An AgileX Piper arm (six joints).
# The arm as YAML. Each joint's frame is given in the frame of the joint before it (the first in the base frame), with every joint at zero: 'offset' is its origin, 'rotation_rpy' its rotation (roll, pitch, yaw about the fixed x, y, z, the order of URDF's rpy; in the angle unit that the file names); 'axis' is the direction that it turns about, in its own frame. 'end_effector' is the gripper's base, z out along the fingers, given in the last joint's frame.
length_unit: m
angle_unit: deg
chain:
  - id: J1
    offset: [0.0, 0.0, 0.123]
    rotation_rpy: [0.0, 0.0, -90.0]
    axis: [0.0, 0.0, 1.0]
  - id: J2
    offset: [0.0, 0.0, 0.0]
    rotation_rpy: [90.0, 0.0, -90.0]
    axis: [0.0, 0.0, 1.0]
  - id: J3
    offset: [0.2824, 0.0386, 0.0]
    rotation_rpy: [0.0, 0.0, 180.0]
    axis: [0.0, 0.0, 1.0]
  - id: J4
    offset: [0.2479, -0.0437, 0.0]
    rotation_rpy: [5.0, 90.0, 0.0]
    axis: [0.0, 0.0, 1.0]
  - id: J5
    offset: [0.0, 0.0, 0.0]
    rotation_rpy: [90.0, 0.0, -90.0]
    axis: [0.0, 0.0, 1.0]
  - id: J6
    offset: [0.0, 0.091, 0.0]
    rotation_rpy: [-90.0, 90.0, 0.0]
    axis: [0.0, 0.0, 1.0]
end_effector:
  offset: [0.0, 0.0, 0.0]
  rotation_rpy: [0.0, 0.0, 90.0]
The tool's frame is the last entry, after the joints.
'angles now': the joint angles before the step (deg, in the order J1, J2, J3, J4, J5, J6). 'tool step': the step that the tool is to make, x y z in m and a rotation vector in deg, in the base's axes. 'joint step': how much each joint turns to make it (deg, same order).
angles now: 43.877, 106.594, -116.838, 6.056, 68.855, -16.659
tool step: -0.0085, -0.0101, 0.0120, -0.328, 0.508, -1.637
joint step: -0.001, -2.033, -0.050, -1.019, 2.510, 1.972
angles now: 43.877, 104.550, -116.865, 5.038, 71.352, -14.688
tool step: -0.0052, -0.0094, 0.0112, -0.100, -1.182, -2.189
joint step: 0.005, -1.808, 0.007, -2.148, 0.891, 1.970
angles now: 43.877, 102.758, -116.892, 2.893, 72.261, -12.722
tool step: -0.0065, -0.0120, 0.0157, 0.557, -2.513, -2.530
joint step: 0.001, -2.404, -0.025, -2.745, 0.181, 2.007
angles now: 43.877, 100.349, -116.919, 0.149, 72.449, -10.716
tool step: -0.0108, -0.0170, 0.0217, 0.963, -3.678, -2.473
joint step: 0.005, -3.406, -0.058, -3.168, 0.183, 1.612
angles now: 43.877, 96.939, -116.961, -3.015, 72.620, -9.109
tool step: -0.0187, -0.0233, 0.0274, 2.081, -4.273, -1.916
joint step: -0.012, -4.884, 0.295, -2.487, 0.141, 1.061
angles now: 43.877, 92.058, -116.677, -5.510, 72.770, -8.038
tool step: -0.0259, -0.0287, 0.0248, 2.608, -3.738, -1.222
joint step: -0.146, -6.336, 1.886, -1.335, 0.006, 0.570
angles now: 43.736, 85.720, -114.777, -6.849, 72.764, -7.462
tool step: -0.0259, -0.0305, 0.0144, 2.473, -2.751, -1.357
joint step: -0.779, -6.983, 4.077, -0.572, -0.735, 0.539
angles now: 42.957, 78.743, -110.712, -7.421, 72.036, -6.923
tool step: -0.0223, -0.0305, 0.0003, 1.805, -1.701, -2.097
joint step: -1.977, -7.522, 6.966, -0.070, -1.871, 0.493
